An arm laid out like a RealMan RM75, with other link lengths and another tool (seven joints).
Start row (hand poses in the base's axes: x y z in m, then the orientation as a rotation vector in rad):
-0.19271 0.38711 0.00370 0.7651 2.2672 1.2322
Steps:
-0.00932 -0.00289 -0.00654 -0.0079 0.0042 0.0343
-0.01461 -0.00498 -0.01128 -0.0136 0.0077 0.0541
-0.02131 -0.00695 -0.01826 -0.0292 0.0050 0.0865
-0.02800 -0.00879 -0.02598 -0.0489 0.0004 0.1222
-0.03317 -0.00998 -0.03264 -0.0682 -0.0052 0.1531
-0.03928 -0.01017 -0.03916 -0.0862 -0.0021 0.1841
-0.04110 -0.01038 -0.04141 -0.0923 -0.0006 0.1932
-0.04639 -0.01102 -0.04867 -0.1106 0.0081 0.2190
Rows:
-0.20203 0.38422 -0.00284 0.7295 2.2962 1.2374
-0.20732 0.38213 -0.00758 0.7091 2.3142 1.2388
-0.21402 0.38016 -0.01456 0.6665 2.3391 1.2340
-0.22071 0.37832 -0.02228 0.6171 2.3657 1.2253
-0.22588 0.37713 -0.02894 0.5719 2.3876 1.2147
-0.23199 0.37694 -0.03546 0.5333 2.4157 1.2044
-0.23381 0.37673 -0.03771 0.5220 2.4247 1.2002
-0.23910 0.37609 -0.04497 0.4927 2.4542 1.1863

